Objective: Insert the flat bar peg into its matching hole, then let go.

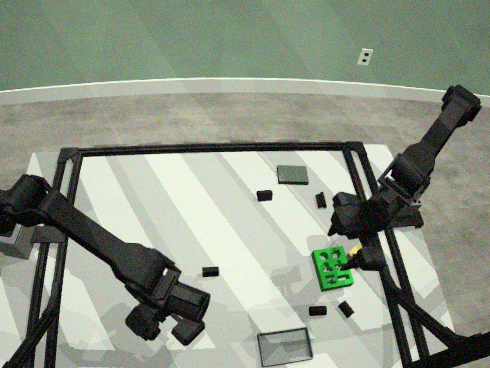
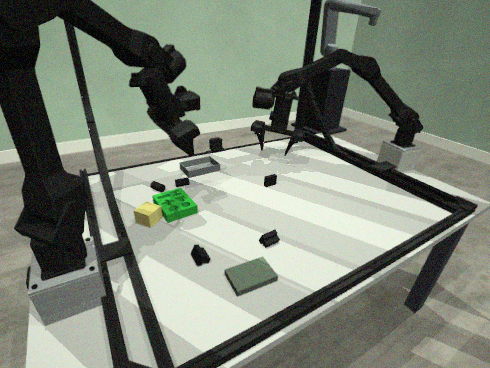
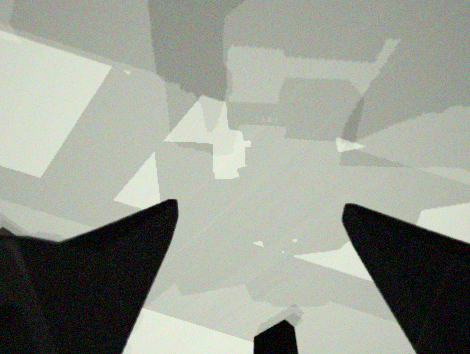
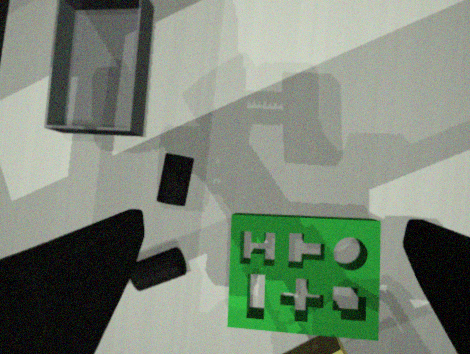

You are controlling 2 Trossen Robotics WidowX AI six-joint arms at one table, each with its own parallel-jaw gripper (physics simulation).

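Note:
A green hole board [image 1: 316, 265] [image 2: 159, 206] [image 4: 280, 225] lies on the table; its narrow bar slot [image 4: 255, 295] is empty. A black block peg [image 1: 210, 271] [image 2: 270, 180] lies alone near mid-table. Another black block peg [image 1: 317, 310] [image 2: 182, 182] [image 4: 175, 179] lies near the board. Which of them is the flat bar is too unclear to tell. My right gripper [image 1: 337, 250] [image 4: 273, 227] is open and empty above the board and its surroundings. My left gripper [image 1: 167, 327] [image 2: 274, 151] [image 3: 259, 209] is open and empty above the table.
A black cylinder [image 1: 346, 309] [image 2: 157, 186] [image 4: 159, 268] lies near the board. A yellow block [image 1: 356, 248] [image 2: 148, 214] sits beside it. A grey tray [image 2: 200, 172] [image 4: 142, 70], a grey-green slab [image 1: 292, 174] [image 2: 251, 276] and two more pegs [image 1: 264, 195] [image 1: 321, 200] lie around.

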